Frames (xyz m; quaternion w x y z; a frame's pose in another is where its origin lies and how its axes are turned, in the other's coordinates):
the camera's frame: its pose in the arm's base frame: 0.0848 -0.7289 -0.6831 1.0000 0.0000 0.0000 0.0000
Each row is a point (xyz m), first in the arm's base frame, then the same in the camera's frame.
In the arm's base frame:
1: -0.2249 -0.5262 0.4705
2: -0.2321 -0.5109 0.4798
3: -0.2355 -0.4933 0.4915
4: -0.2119 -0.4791 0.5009
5: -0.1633 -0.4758 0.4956
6: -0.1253 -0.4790 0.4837
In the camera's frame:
1: -0.3097 0.2027 1.1536
2: -0.3169 0.2180 1.1629
3: -0.3203 0.2356 1.1746
4: -0.2967 0.2498 1.1840
5: -0.2481 0.2531 1.1787
6: -0.2101 0.2499 1.1668

